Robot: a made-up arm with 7 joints. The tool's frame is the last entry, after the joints.
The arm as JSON. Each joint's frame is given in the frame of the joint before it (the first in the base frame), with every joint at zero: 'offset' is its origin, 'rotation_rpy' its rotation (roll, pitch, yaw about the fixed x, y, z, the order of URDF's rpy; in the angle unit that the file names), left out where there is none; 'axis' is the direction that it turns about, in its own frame. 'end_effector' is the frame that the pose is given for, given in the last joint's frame.
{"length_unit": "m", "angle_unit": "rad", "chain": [
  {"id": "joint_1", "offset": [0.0, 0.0, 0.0], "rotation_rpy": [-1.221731, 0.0, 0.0], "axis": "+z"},
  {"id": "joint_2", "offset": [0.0, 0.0, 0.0], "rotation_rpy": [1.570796, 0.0, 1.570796], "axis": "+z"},
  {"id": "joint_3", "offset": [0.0, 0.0, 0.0], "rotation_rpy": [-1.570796, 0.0, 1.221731], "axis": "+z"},
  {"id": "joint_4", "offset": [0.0, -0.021, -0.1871], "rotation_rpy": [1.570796, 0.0, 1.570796], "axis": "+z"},
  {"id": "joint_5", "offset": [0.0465, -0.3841, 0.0], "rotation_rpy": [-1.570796, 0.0, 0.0], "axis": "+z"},
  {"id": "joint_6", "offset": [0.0, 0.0, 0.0], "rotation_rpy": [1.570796, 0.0, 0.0], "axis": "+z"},
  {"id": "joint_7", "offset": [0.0, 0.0, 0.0], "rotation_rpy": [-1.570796, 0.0, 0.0], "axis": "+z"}
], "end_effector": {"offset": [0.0, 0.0, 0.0], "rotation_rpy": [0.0, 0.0, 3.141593]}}
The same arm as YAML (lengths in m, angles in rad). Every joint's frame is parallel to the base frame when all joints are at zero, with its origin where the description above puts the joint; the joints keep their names.
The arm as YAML. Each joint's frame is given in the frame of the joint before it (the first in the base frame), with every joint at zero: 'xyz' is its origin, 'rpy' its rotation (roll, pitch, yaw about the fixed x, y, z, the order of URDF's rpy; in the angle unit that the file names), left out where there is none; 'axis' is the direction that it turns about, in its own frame. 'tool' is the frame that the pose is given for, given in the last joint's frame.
units:
  length: m
  angle: rad
joints:
  - name: joint_1
    type: revolute
    origin:
      xyz: [0.0, 0.0, 0.0]
    axis: [0.0, 0.9397, 0.342]
  - name: joint_2
    type: revolute
    origin:
      xyz: [0.0, 0.0, 0.0]
    axis: [1.0, 0.0, 0.0]
  - name: joint_3
    type: revolute
    origin:
      xyz: [0.0, 0.0, 0.0]
    axis: [0.0, 0.0, 1.0]
  - name: joint_4
    type: revolute
    origin:
      xyz: [0.021, 0.0, -0.1871]
    axis: [0.0, 1.0, 0.0]
  - name: joint_5
    type: revolute
    origin:
      xyz: [-0.0465, 0.0, -0.3841]
    axis: [0.0, 0.0, 1.0]
  - name: joint_6
    type: revolute
    origin:
      xyz: [0.0, 0.0, 0.0]
    axis: [0.0, 1.0, 0.0]
  - name: joint_7
    type: revolute
    origin:
      xyz: [0.0, 0.0, 0.0]
    axis: [0.0, 0.0, 1.0]
tool:
  origin:
    xyz: [0.0, 0.0, 0.0]
    rpy: [0.0, 0.0, 0.0]

